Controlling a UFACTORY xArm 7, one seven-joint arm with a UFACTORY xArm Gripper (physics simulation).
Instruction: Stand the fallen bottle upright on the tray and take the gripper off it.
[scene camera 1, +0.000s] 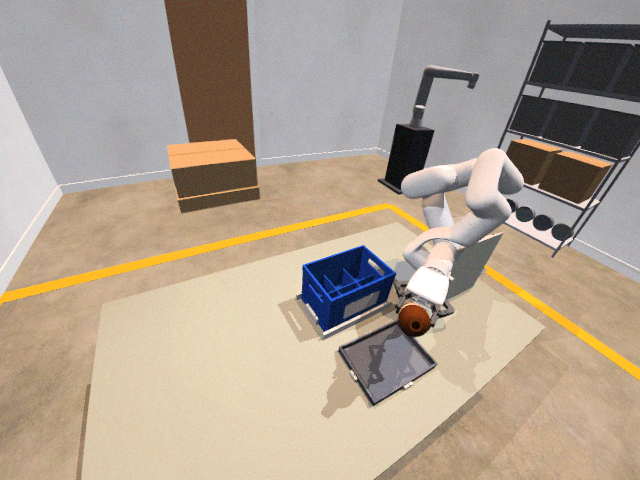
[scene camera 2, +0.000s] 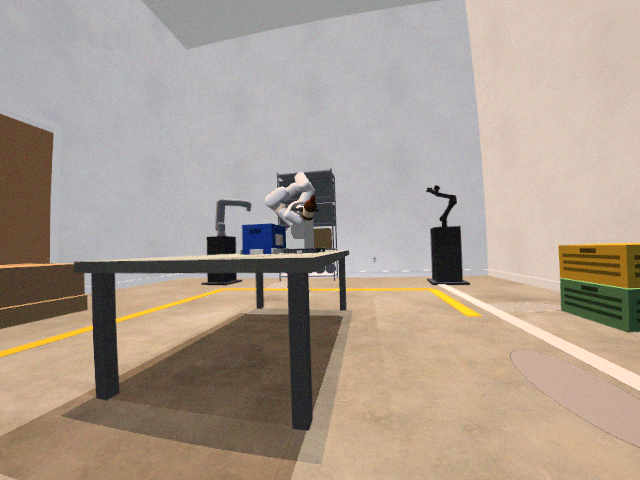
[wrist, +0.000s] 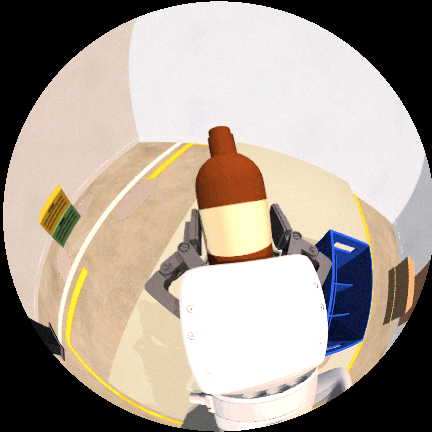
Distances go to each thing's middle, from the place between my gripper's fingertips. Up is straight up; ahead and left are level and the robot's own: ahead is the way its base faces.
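Labels:
My gripper is 1 cm below the brown bottle (scene camera 1: 414, 321) at this moment.

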